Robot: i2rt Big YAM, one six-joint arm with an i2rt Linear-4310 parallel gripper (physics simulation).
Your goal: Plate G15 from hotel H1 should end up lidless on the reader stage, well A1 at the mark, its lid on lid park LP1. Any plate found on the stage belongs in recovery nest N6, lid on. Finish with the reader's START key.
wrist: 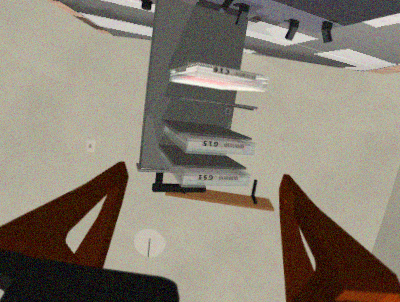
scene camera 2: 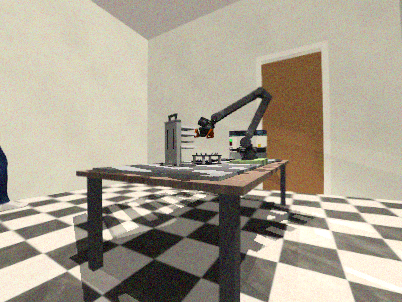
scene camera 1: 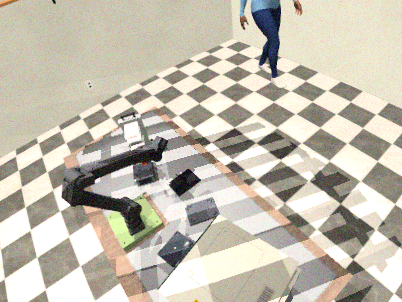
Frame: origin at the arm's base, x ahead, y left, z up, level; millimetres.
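Where they show: gripper, fingertip midpoint: point(wrist: 201, 175) point(scene camera 2: 200, 137); arm's base, origin of the base link: point(scene camera 2: 249, 159) point(scene camera 1: 134, 223).
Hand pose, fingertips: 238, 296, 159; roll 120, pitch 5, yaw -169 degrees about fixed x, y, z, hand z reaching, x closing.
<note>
Things, the pixels of their top centre, and the offset from my fingertips, as dx, dy, dz. "spot": a spot on its surface instead.
- Plate G15, middle of its top: point(wrist: 203, 141) -22, +187, +12
- plate G51, middle of its top: point(wrist: 199, 169) -22, +187, +50
- bare shelf, surface spot: point(wrist: 242, 107) spot: -58, +151, -41
- Plate C16, middle of its top: point(wrist: 211, 85) -22, +187, -63
- cream reader, middle of its top: point(scene camera 1: 228, 277) point(scene camera 2: 247, 132) +15, -848, +111
- black pad, surface spot: point(scene camera 1: 185, 181) spot: +124, -192, -173
- grey tray, middle of its top: point(scene camera 1: 201, 209) +110, -415, -165
- dark unit, middle of its top: point(scene camera 1: 180, 252) -87, -602, -74
My gripper point(scene camera 2: 204, 133) point(wrist: 201, 175) is open and empty, in front of the hotel's shelves and apart from them. The grey hotel point(scene camera 2: 173, 142) point(wrist: 165, 45) stands upright and appears inverted in the wrist view. Plate G15 point(wrist: 217, 145) sits in it with a dark top face in that view, between plate G51 point(wrist: 215, 178) on the handle side and a bare shelf point(wrist: 242, 107). Plate C16 point(wrist: 220, 80) is beyond that shelf. The cream reader point(scene camera 1: 225, 255) is at the near end of the table. Its stage, LP1 and N6 cannot be identified.
A dark stand with hooks point(scene camera 1: 145, 173) point(scene camera 2: 206, 159) is beside the hotel. A black pad point(scene camera 1: 185, 181), a grey tray point(scene camera 1: 202, 211) and a dark unit point(scene camera 1: 176, 248) lie between it and the reader. A person point(scene camera 1: 270, 30) is on the floor beyond the table.
</note>
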